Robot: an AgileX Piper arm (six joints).
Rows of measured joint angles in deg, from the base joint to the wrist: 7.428, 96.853, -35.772, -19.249, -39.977, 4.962; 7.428, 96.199, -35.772, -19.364, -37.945, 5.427; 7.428, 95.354, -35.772, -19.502, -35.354, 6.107; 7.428, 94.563, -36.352, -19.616, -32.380, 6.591; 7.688, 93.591, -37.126, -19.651, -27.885, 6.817; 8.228, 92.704, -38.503, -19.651, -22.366, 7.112; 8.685, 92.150, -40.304, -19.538, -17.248, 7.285; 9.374, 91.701, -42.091, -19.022, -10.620, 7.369; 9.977, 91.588, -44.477, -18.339, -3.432, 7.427; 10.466, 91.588, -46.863, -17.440, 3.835, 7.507; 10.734, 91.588, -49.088, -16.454, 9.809, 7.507; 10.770, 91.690, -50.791, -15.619, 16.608, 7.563; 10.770, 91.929, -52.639, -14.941, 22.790, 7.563; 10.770, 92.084, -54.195, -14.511, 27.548, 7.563; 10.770, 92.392, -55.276, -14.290, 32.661, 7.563
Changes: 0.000, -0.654, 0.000, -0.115, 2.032, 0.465; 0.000, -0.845, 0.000, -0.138, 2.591, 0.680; 0.000, -0.791, -0.580, -0.114, 2.974, 0.484; 0.260, -0.972, -0.774, -0.035, 4.495, 0.226; 0.540, -0.887, -1.377, 0.000, 5.519, 0.295; 0.457, -0.554, -1.801, 0.113, 5.118, 0.173; 0.689, -0.449, -1.787, 0.516, 6.628, 0.084; 0.603, -0.113, -2.386, 0.683, 7.188, 0.058; 0.489, 0.000, -2.386, 0.899, 7.267, 0.080; 0.268, 0.000, -2.225, 0.986, 5.974, 0.000; 0.036, 0.102, -1.703, 0.835, 6.799, 0.056; 0.000, 0.239, -1.848, 0.678, 6.182, 0.000; 0.000, 0.155, -1.556, 0.430, 4.758, 0.000; 0.000, 0.308, -1.081, 0.221, 5.113, 0.000
